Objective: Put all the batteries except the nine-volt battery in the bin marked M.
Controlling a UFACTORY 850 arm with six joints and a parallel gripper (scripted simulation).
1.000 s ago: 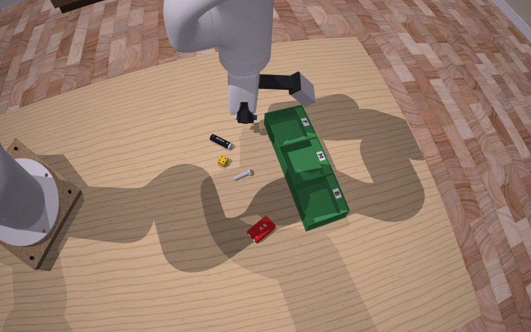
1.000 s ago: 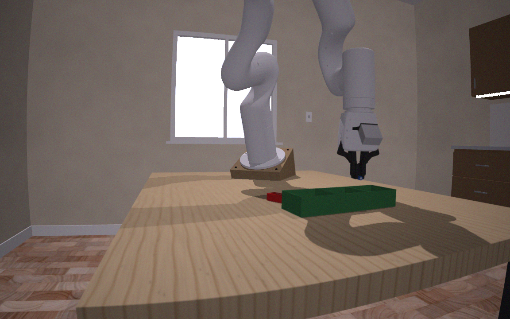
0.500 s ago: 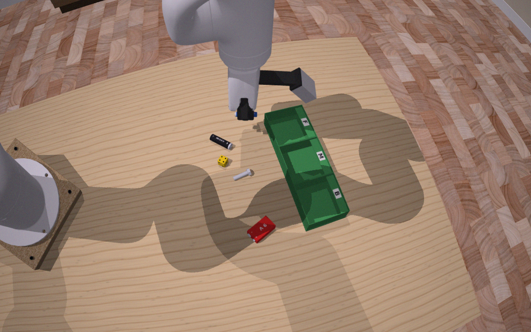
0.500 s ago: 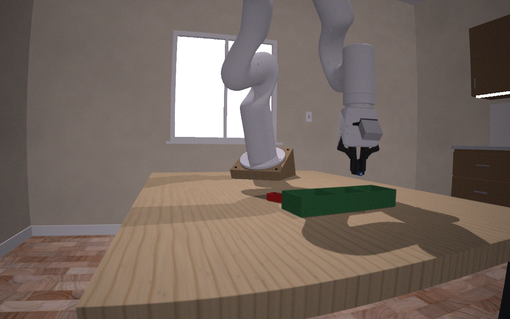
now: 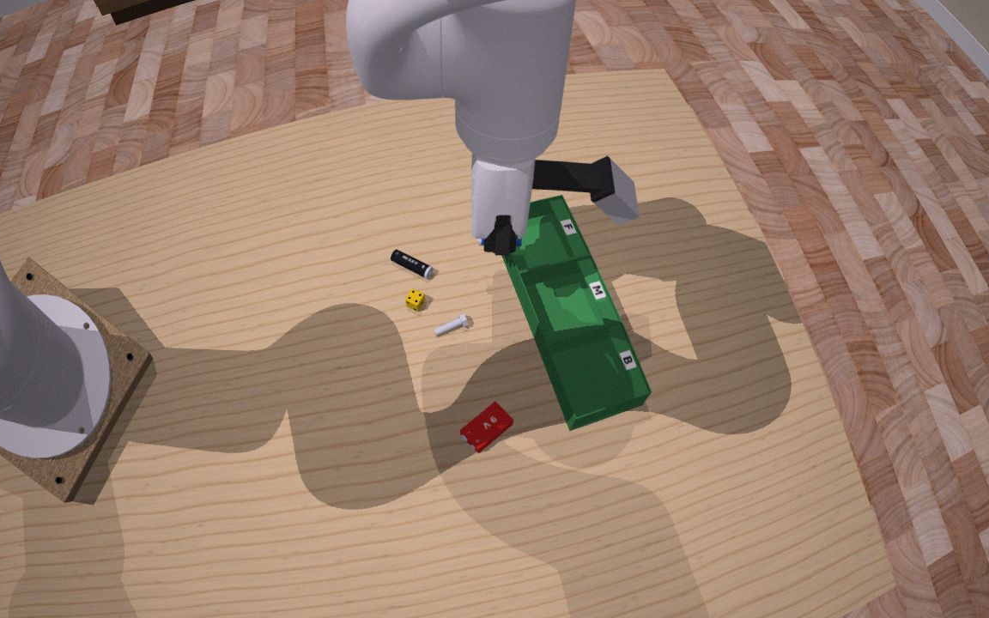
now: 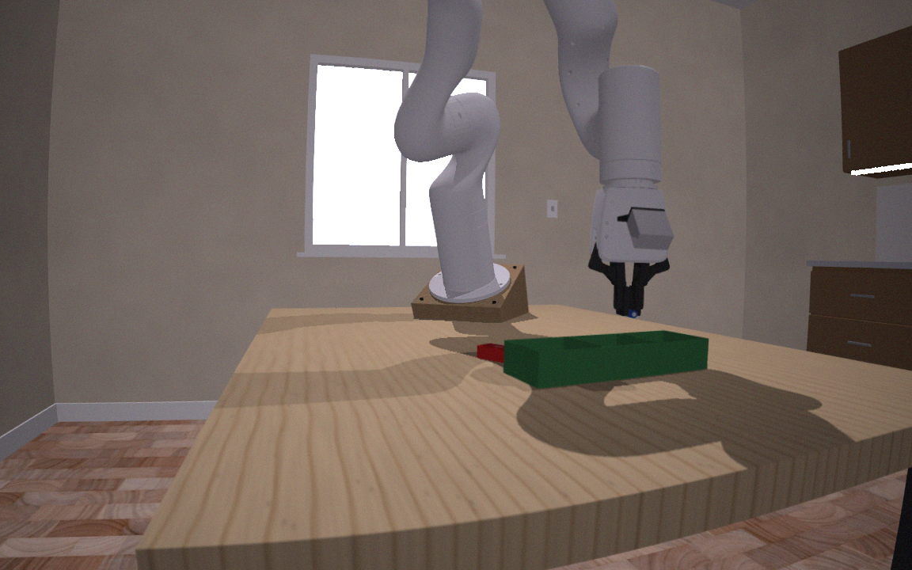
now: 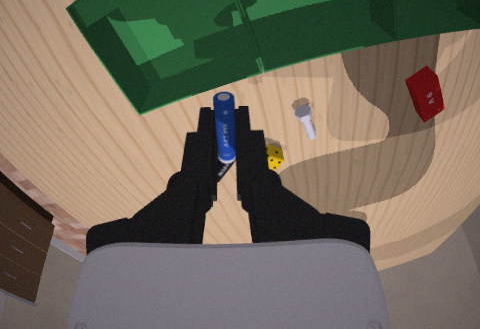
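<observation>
Now: hand 6 cm to the left of the green three-part bin, 6 cm short of it and 6 cm above it. The rest, counted from my hand: white bolt 8 cm below, 6 cm to the right, 5 cm behind; black battery 9 cm behind, 8 cm below, 2 cm to the left; blue battery 2 cm below.
</observation>
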